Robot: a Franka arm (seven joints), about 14 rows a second.
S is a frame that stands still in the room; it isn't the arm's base.
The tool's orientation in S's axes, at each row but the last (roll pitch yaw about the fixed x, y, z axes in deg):
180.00 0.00 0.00
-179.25 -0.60 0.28
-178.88 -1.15 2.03
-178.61 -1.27 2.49
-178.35 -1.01 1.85
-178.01 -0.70 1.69
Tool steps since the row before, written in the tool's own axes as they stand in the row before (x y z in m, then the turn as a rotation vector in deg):
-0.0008 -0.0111 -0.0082 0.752 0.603 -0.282
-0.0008 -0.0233 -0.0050 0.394 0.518 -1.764
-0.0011 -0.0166 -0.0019 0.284 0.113 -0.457
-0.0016 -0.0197 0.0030 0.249 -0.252 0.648
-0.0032 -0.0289 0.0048 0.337 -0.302 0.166
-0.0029 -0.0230 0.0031 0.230 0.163 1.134
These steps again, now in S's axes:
-0.0008 0.0111 0.0082 0.752 -0.603 0.282
-0.0010 0.0232 0.0053 0.378 -0.539 1.761
-0.0017 0.0165 0.0022 0.279 -0.112 0.460
-0.0024 0.0197 -0.0026 0.251 0.279 -0.636
-0.0041 0.0289 -0.0040 0.330 0.317 -0.151
-0.0036 0.0230 -0.0023 0.247 -0.116 -1.136

